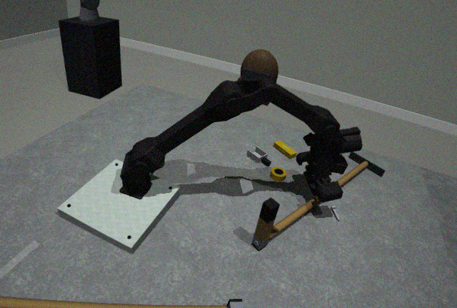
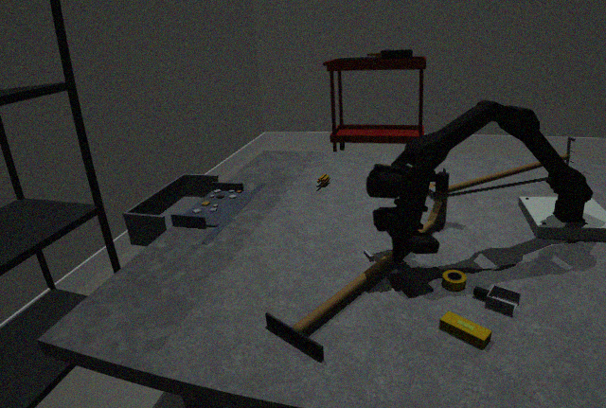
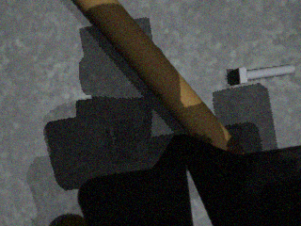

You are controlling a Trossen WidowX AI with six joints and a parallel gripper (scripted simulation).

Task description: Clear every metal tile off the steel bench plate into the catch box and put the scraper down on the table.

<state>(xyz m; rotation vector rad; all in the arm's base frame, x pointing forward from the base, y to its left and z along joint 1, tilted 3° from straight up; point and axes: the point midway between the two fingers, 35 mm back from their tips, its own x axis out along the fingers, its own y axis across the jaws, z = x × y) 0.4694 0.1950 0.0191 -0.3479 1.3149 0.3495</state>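
Right now the long scraper is 5 cm above my gripper tip, 3 cm ahead of it and 1 cm to the left of it. The rest, counted from my gripper tip: yellow level: 21 cm to the left, 12 cm behind; grey clamp: 19 cm behind, 12 cm to the left, 1 cm below; yellow tape roll: 12 cm behind, 6 cm to the left.
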